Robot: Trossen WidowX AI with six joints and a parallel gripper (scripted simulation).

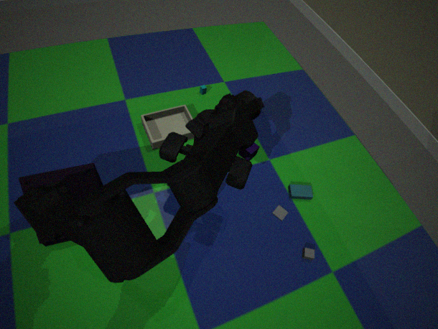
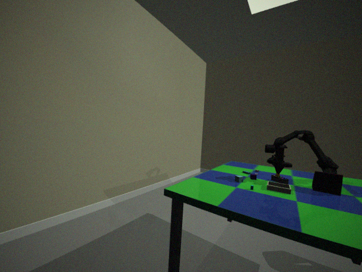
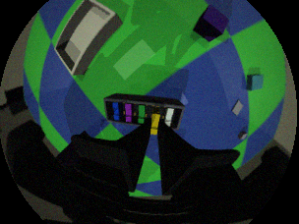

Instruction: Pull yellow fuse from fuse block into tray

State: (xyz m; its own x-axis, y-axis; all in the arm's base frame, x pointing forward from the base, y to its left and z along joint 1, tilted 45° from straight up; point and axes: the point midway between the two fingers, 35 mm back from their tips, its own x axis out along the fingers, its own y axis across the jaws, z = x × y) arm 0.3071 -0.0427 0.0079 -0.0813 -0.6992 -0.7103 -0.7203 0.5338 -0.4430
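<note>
Right now my gripper tip is 21 cm to the right of the grey tray, 5 cm above it and 1 cm past it. Also, from my gripper tip: purple cube: 16 cm ahead, 6 cm to the left, 4 cm below; then yellow fuse: 1 cm below; then teal block: 24 cm ahead, 9 cm to the right, 5 cm below.
</note>
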